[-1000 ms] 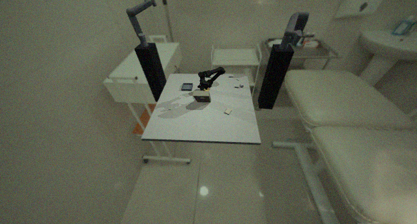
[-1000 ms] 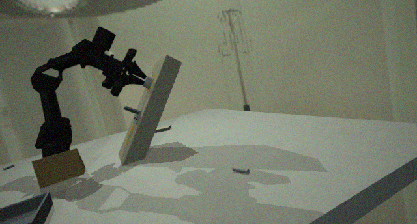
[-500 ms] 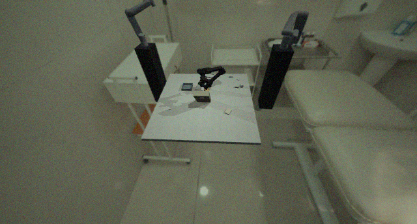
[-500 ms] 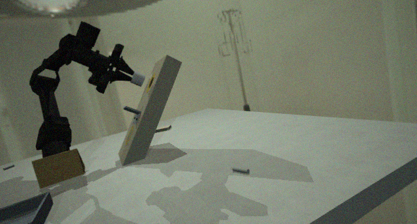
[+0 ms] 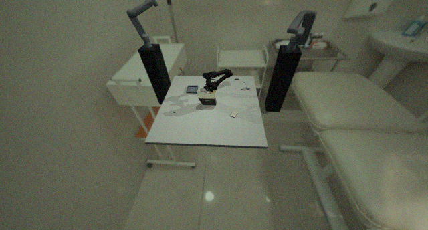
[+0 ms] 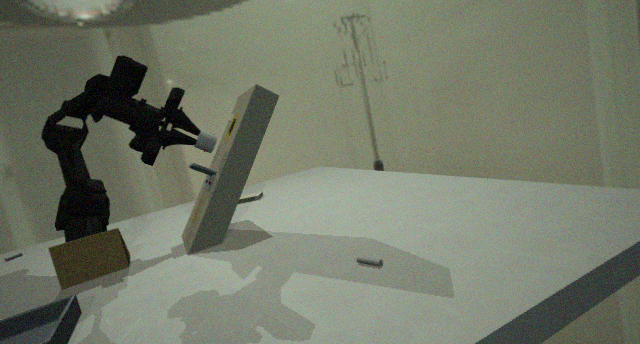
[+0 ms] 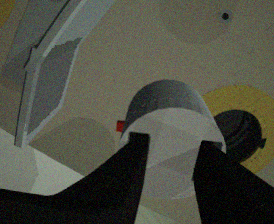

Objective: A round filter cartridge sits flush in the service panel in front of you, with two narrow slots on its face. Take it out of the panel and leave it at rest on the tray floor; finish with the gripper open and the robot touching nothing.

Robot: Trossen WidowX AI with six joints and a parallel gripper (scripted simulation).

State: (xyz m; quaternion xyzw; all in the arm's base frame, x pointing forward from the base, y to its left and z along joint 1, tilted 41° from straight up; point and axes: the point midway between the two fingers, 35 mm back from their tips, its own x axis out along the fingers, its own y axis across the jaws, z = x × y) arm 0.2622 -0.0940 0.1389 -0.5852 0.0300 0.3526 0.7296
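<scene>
My gripper tip is 1 cm short of the round grey filter cartridge and 1 cm above it. Round my gripper tip: dark tray: 31 cm to the right, 31 cm behind, 22 cm below; then beige piece: 34 cm to the left, 22 cm below, 11 cm ahead.
</scene>
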